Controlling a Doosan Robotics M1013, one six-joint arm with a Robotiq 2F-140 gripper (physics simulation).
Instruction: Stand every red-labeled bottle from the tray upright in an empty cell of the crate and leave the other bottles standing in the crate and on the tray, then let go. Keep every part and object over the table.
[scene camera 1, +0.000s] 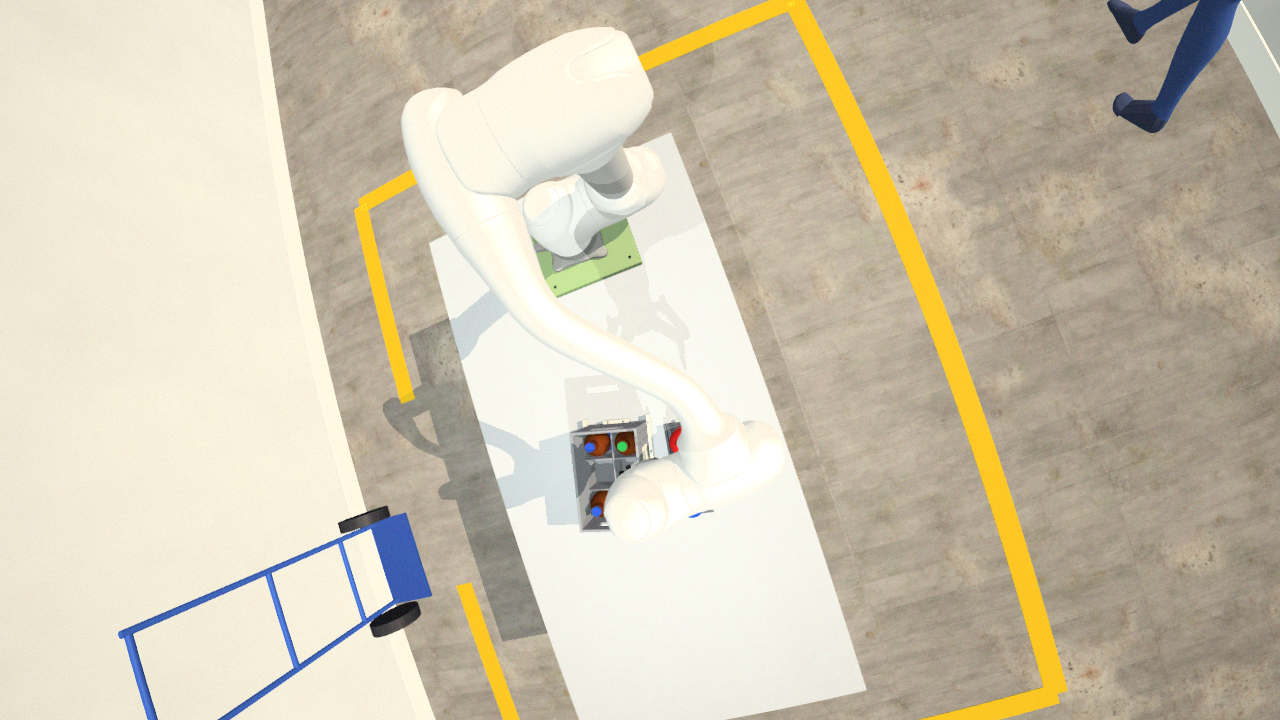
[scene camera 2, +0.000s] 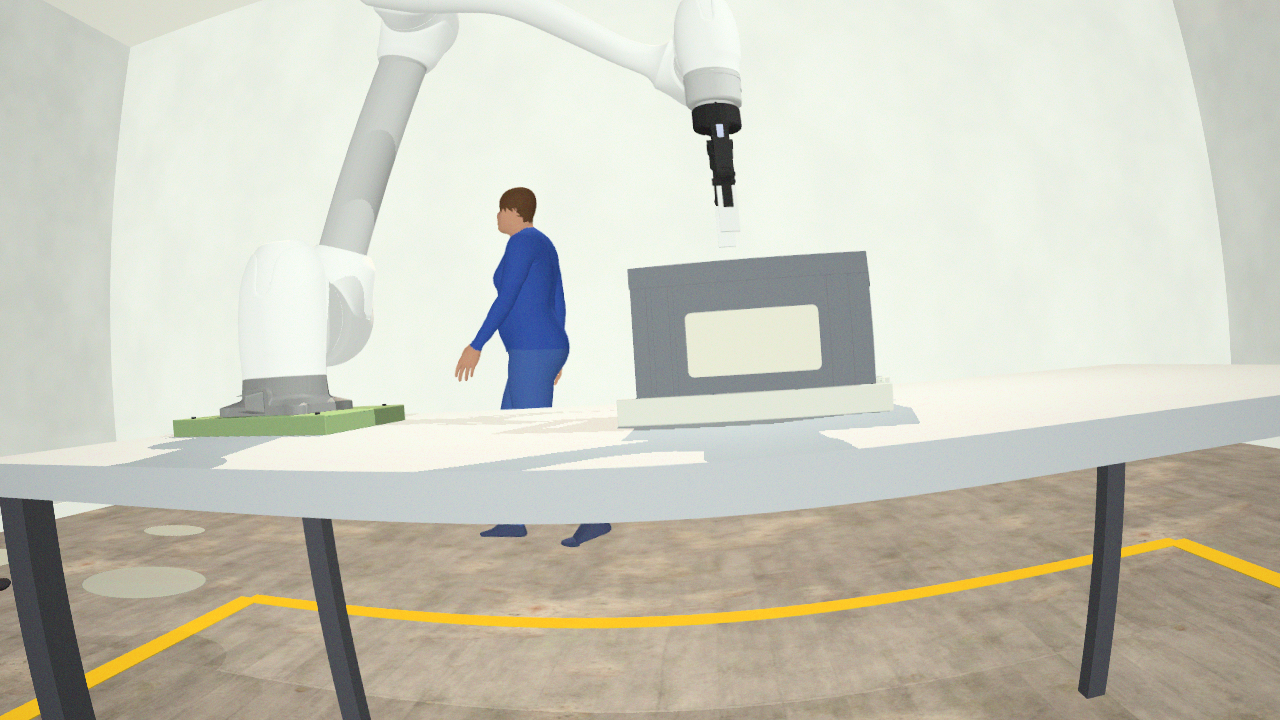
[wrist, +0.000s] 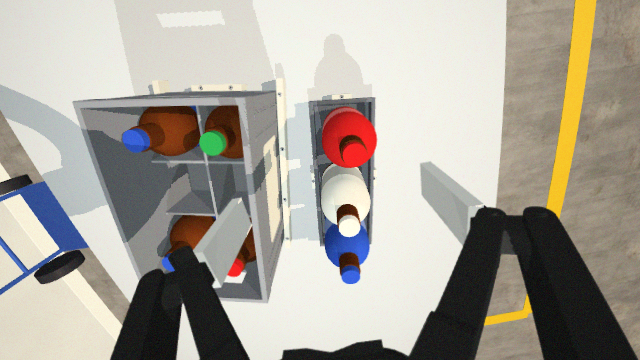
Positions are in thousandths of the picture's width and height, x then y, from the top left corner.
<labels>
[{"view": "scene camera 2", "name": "gripper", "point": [570, 333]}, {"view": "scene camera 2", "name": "pale rail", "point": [620, 560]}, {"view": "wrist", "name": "gripper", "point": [516, 546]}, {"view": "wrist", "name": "white bottle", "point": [540, 560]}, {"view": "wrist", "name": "green-capped bottle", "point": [348, 374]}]
</labels>
